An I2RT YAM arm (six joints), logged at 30 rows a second.
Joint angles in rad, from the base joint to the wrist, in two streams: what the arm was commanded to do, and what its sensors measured. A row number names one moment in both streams.
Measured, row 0: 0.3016, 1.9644, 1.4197, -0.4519, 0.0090, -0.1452
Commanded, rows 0 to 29: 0.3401, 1.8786, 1.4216, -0.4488, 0.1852, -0.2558; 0.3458, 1.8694, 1.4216, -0.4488, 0.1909, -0.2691; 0.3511, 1.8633, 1.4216, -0.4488, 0.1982, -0.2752; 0.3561, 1.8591, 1.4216, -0.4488, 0.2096, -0.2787; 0.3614, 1.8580, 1.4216, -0.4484, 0.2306, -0.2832; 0.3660, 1.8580, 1.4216, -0.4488, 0.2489, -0.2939; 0.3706, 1.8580, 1.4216, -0.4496, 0.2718, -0.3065; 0.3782, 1.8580, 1.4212, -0.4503, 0.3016, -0.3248; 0.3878, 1.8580, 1.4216, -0.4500, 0.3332, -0.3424; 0.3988, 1.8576, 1.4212, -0.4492, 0.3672, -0.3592; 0.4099, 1.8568, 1.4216, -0.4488, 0.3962, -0.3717; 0.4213, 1.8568, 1.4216, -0.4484, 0.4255, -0.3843; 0.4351, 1.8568, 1.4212, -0.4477, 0.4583, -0.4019; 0.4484, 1.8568, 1.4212, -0.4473, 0.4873, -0.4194; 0.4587, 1.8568, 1.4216, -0.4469, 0.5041, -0.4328; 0.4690, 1.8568, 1.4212, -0.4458, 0.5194, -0.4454; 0.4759, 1.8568, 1.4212, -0.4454, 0.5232, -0.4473; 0.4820, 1.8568, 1.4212, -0.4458, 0.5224, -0.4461; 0.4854, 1.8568, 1.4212, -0.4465, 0.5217, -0.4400; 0.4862, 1.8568, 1.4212, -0.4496, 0.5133, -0.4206; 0.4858, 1.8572, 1.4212, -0.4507, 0.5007, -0.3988; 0.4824, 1.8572, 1.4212, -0.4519, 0.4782, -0.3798; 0.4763, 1.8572, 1.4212, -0.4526, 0.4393, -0.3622; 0.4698, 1.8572, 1.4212, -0.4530, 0.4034, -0.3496; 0.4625, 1.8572, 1.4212, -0.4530, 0.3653, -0.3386; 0.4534, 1.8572, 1.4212, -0.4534, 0.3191, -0.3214; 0.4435, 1.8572, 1.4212, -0.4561, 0.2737, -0.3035; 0.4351, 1.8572, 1.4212, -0.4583, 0.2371, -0.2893; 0.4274, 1.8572, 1.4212, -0.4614, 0.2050, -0.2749; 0.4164, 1.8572, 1.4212, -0.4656, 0.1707, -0.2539
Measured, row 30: 0.4427, 1.8652, 1.4189, -0.4561, 0.3325, -0.3386
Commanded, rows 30 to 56: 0.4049, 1.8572, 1.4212, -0.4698, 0.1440, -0.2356; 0.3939, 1.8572, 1.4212, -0.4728, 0.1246, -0.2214; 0.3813, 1.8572, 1.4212, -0.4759, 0.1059, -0.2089; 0.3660, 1.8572, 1.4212, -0.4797, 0.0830, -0.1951; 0.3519, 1.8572, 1.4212, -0.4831, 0.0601, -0.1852; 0.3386, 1.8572, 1.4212, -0.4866, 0.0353, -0.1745; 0.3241, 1.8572, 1.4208, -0.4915, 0.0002, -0.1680; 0.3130, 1.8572, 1.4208, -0.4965, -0.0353, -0.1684; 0.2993, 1.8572, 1.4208, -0.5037, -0.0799, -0.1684; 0.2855, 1.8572, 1.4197, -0.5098, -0.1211, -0.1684; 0.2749, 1.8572, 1.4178, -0.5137, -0.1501, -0.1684; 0.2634, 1.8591, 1.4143, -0.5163, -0.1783, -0.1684; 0.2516, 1.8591, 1.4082, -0.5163, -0.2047, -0.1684; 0.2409, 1.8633, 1.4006, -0.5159, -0.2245, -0.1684; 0.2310, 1.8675, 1.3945, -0.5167, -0.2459, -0.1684; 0.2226, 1.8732, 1.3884, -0.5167, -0.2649, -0.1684; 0.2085, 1.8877, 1.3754, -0.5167, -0.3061, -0.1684; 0.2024, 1.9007, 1.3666, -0.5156, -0.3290, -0.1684; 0.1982, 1.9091, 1.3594, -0.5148, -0.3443, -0.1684; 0.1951, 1.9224, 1.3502, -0.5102, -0.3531, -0.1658; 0.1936, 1.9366, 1.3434, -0.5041, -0.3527, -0.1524; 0.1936, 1.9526, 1.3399, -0.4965, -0.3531, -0.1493; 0.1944, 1.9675, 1.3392, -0.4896, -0.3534, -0.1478; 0.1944, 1.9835, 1.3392, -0.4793, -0.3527, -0.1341; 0.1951, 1.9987, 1.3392, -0.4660, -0.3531, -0.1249; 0.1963, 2.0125, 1.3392, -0.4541, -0.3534, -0.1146; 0.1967, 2.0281, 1.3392, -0.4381, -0.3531, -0.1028
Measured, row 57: 0.2005, 1.9919, 1.3441, -0.4618, -0.3088, -0.1551
